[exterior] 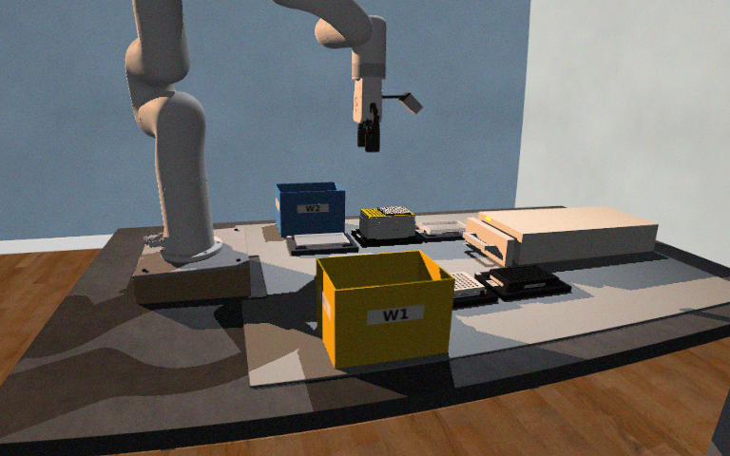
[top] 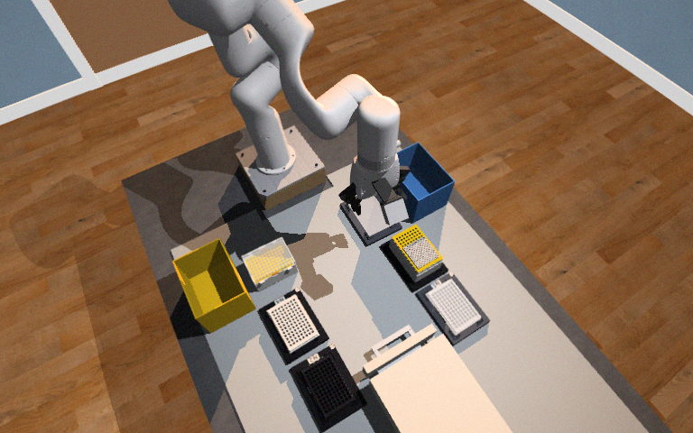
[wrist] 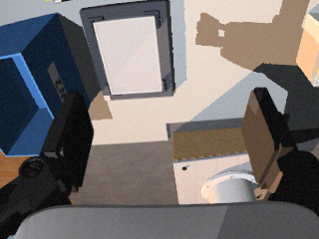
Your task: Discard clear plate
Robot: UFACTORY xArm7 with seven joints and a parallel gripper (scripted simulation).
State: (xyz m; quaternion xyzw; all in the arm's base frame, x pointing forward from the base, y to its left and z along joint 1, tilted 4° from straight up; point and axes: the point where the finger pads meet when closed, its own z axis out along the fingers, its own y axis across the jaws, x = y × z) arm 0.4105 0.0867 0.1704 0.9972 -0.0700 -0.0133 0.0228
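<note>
Now: the clear plate 26 cm ahead of my hand, 8 cm to the left of it and 24 cm below it. The rest, counted from my hand: blue bin W2: 9 cm behind, 23 cm to the left, 22 cm below; then white plate: 6 cm ahead, 29 cm to the right, 24 cm below; then yellow tip rack: 8 cm ahead, 8 cm to the left, 20 cm below.
</note>
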